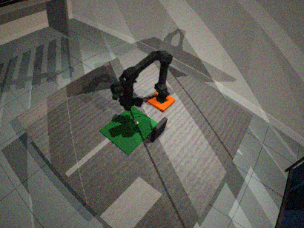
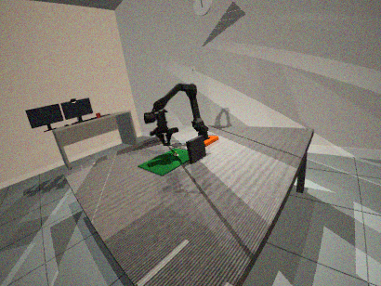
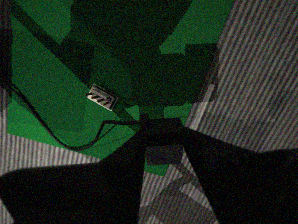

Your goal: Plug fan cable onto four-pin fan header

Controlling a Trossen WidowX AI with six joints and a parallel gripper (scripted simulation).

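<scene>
Right now the pale four-pin header is 80 mm to the left of my gripper tip, 70 mm below it and 10 mm behind it. From my gripper tip the other things lie so: green board: 90 mm to the left, 80 mm below, 50 mm ahead; dark fan: 230 mm to the left, 50 mm behind, 10 mm below; dark plug: 10 mm behind.
</scene>
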